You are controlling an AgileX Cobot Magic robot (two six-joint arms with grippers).
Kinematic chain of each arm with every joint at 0, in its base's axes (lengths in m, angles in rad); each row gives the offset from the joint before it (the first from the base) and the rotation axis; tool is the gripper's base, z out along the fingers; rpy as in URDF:
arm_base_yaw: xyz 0 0 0.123 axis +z
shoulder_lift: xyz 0 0 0 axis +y
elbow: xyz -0.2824 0 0.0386 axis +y
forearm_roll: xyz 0.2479 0 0.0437 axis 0.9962 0 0.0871
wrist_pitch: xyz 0 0 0 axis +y
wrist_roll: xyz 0.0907 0 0.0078 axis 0.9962 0 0.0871
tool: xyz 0 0 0 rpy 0 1.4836 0
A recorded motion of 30 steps. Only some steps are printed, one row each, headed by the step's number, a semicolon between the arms.
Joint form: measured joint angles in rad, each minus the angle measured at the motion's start. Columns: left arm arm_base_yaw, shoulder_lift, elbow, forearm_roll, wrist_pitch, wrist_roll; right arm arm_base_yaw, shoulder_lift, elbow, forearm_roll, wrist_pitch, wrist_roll.
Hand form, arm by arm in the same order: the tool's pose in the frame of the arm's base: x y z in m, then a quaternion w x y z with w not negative. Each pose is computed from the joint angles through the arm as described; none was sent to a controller.
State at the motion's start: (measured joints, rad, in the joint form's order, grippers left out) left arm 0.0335 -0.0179 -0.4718 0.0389 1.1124 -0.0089; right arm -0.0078 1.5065 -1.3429 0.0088 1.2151 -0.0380
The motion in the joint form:
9: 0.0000 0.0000 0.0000 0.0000 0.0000 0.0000; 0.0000 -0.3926 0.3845 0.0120 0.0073 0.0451
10: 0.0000 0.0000 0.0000 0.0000 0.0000 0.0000; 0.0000 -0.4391 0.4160 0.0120 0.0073 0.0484
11: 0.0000 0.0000 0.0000 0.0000 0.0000 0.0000; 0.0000 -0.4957 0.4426 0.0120 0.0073 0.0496
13: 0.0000 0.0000 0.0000 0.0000 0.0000 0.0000; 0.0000 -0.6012 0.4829 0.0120 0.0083 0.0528
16: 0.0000 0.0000 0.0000 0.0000 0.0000 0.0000; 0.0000 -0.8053 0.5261 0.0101 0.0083 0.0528
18: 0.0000 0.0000 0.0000 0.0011 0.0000 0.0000; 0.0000 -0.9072 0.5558 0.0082 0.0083 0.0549
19: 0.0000 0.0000 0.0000 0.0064 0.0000 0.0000; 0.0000 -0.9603 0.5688 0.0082 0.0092 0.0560
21: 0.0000 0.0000 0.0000 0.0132 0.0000 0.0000; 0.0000 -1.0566 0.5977 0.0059 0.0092 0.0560
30: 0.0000 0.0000 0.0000 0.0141 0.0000 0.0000; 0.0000 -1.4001 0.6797 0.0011 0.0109 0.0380
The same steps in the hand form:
9: -0.0067 0.0030 0.2652 0.49447 -0.01957 0.86860 0.02550; 0.1868 0.0003 0.3107 0.13958 0.00953 0.99011 0.01013
10: -0.0067 0.0030 0.2652 0.49447 -0.01957 0.86860 0.02550; 0.1755 0.0004 0.3104 0.14699 0.01108 0.98902 0.01038
11: -0.0067 0.0030 0.2652 0.49447 -0.01957 0.86860 0.02550; 0.1629 0.0005 0.3126 0.16180 0.01149 0.98670 0.01053
13: -0.0067 0.0030 0.2652 0.49447 -0.01957 0.86860 0.02550; 0.1401 0.0007 0.3171 0.19337 0.01267 0.98098 0.01096
16: -0.0067 0.0030 0.2652 0.49447 -0.01957 0.86860 0.02550; 0.0978 0.0009 0.3290 0.27159 0.01156 0.96229 0.01038
18: -0.0068 0.0030 0.2652 0.49445 -0.01960 0.86859 0.02605; 0.0769 0.0009 0.3294 0.30614 0.01206 0.95186 0.00989
19: -0.0068 0.0035 0.2652 0.49439 -0.01976 0.86854 0.02869; 0.0662 0.0009 0.3294 0.32474 0.01233 0.94567 0.01016
21: -0.0068 0.0040 0.2652 0.49431 -0.01996 0.86846 0.03208; 0.0475 0.0009 0.3265 0.35643 0.01192 0.93420 0.00917
30: -0.0068 0.0041 0.2652 0.49430 -0.01998 0.86845 0.03253; -0.0134 0.0010 0.3093 0.47451 0.00270 0.88024 0.00304

